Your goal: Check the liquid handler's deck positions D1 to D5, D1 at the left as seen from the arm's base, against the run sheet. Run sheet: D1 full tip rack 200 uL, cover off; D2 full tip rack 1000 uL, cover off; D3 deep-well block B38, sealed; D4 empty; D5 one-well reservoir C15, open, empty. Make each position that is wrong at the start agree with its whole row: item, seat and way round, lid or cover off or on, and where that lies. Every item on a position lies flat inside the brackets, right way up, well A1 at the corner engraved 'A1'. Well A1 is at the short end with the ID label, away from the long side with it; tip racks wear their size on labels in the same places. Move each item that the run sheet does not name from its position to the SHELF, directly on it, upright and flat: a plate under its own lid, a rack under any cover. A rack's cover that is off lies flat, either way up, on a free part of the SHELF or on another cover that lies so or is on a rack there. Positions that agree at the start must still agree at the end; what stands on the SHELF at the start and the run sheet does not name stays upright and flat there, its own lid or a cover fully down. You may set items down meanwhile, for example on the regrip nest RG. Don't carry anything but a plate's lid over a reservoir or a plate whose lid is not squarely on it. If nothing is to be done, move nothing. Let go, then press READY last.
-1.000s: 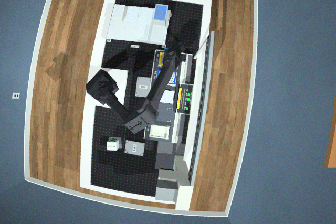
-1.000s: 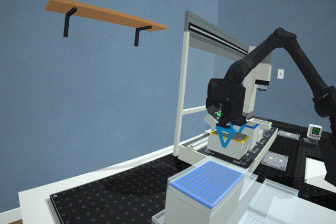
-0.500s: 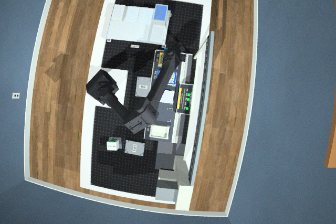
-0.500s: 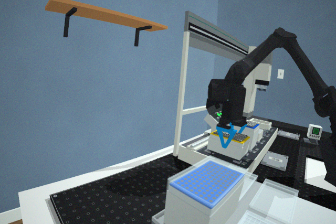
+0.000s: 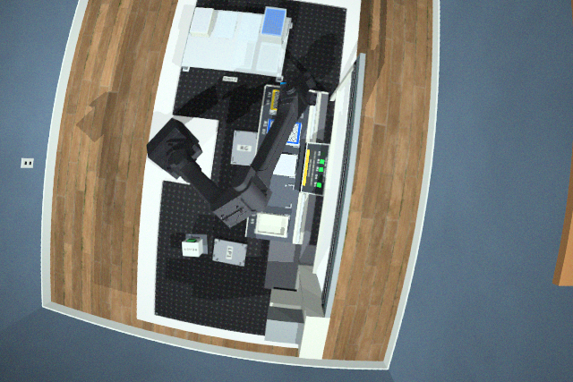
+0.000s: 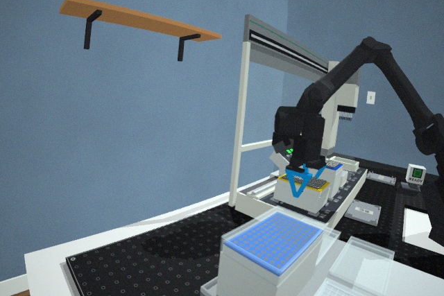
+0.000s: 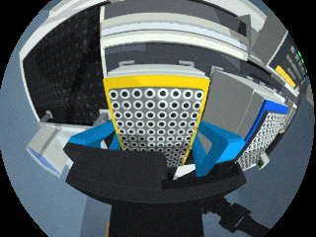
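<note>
The yellow-rimmed tip rack lies 1 cm behind my hand and 1 cm above it. From my hand the other things lie so: frame post: 20 cm ahead, 3 cm to the left, 14 cm above; blue-rimmed tip rack: 2 cm behind, 13 cm to the right, 3 cm above; white deep-well block: 3 cm behind, 25 cm to the right, 2 cm below.
</note>
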